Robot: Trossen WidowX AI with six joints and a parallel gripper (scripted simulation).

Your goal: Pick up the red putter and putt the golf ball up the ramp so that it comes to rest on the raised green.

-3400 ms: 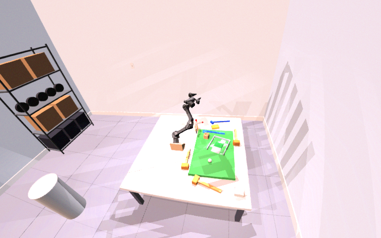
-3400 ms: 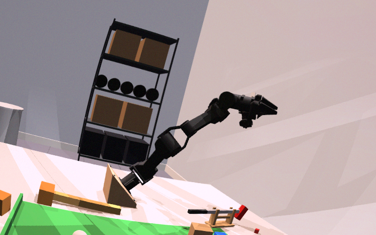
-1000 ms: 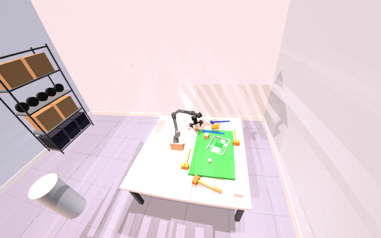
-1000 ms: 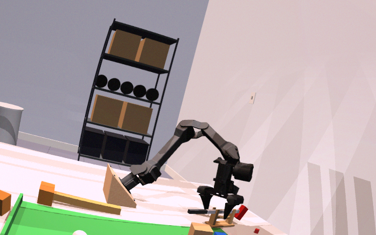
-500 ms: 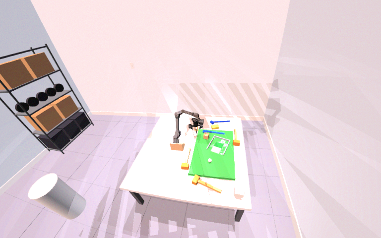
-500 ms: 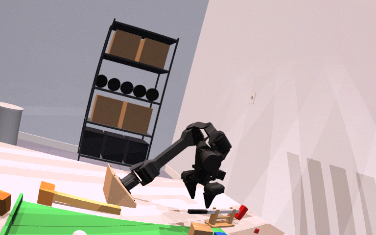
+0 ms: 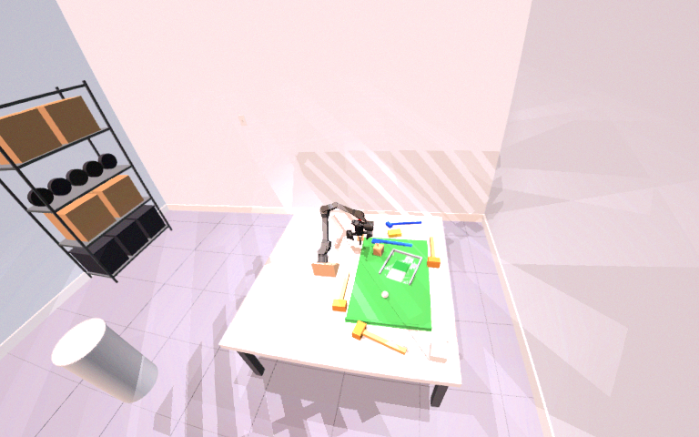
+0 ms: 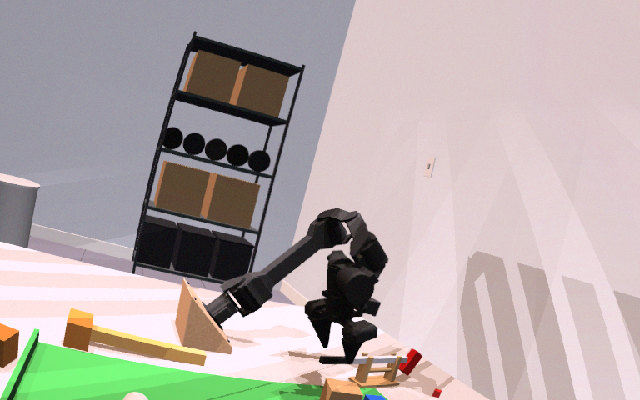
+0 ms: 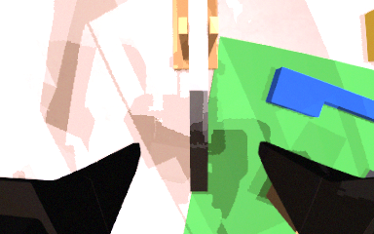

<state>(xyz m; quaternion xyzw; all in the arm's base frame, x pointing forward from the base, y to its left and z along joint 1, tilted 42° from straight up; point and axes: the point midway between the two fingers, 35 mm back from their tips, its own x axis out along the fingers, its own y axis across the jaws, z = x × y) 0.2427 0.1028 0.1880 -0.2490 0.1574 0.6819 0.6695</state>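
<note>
Right now the wooden block is 140 mm ahead of my gripper tip, 50 mm to the right of it and 40 mm below it. From my gripper tip the other things lie so: green mat: 270 mm to the right, 230 mm ahead, 70 mm below; then white golf ball: 430 mm to the right, 190 mm ahead, 50 mm below.
</note>
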